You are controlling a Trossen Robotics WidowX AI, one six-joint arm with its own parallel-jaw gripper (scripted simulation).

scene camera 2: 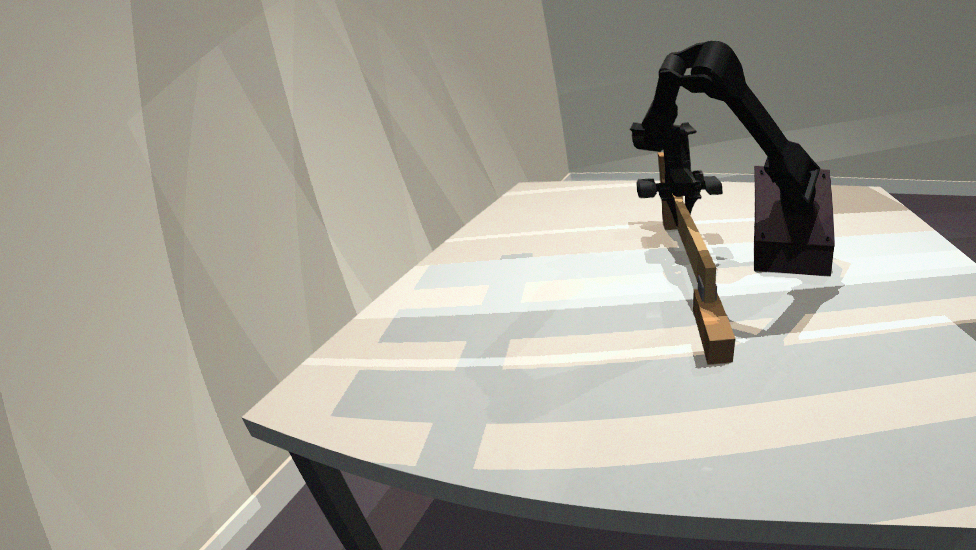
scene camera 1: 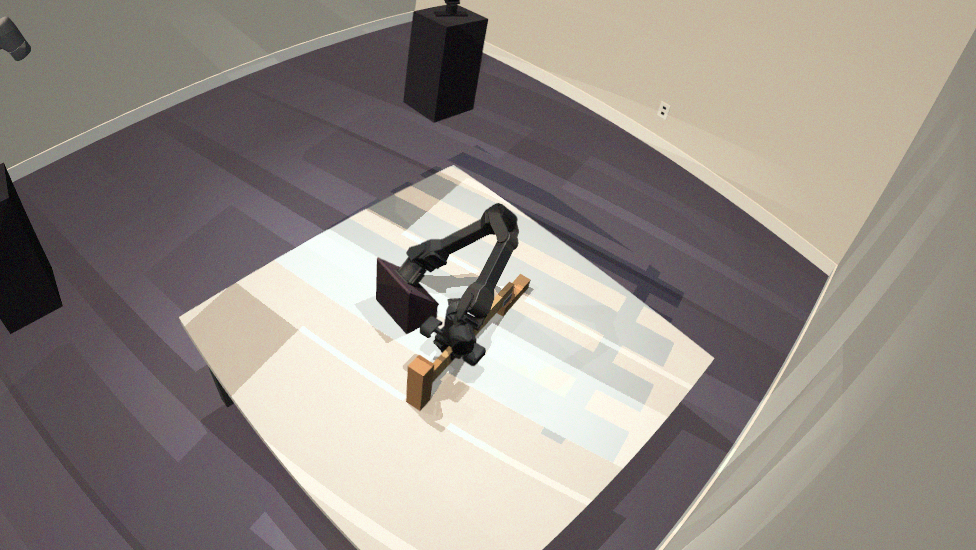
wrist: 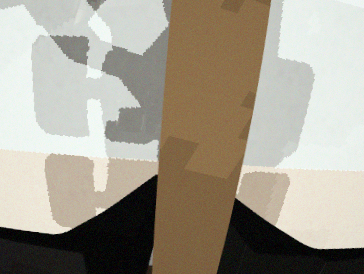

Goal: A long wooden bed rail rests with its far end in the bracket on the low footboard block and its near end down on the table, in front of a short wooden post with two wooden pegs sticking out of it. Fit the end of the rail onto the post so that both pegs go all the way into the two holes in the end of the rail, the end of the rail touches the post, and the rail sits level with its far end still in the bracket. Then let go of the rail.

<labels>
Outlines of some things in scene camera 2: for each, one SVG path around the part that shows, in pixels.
My gripper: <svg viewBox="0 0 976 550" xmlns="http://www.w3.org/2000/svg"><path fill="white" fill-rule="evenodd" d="M690 154L677 157L664 155L664 183L656 183L654 179L649 178L637 180L638 198L652 198L659 192L661 200L666 201L670 207L676 227L678 227L674 196L685 196L684 203L691 215L696 200L702 199L701 190L704 189L709 195L723 194L722 183L716 176L704 176L703 172L699 170L691 171Z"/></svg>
A wooden bed rail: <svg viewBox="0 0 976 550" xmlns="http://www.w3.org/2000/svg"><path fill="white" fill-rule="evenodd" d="M673 195L678 219L677 230L696 280L698 282L699 275L705 287L704 304L715 302L716 265L681 196L676 197Z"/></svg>
</labels>
